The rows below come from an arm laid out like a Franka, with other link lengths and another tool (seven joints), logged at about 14 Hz.
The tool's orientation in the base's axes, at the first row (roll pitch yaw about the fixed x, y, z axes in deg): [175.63 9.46 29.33]
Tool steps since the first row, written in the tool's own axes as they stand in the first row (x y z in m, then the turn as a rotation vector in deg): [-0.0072 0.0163 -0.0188 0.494 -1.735 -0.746]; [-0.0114 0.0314 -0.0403 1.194 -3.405 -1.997]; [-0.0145 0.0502 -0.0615 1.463 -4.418 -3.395]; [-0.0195 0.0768 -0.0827 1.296 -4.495 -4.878]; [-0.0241 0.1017 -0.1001 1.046 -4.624 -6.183]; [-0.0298 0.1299 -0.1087 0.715 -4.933 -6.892]
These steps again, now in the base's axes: [0.0039 -0.0148 0.0209 -0.363 1.846 0.522]; [0.0101 -0.0267 0.0439 -0.463 3.809 1.512]; [0.0191 -0.0413 0.0666 -0.590 5.018 2.767]; [0.0303 -0.0636 0.0903 -0.615 5.222 4.247]; [0.0406 -0.0847 0.1101 -0.757 5.404 5.562]; [0.0507 -0.1106 0.1216 -1.121 5.614 6.290]
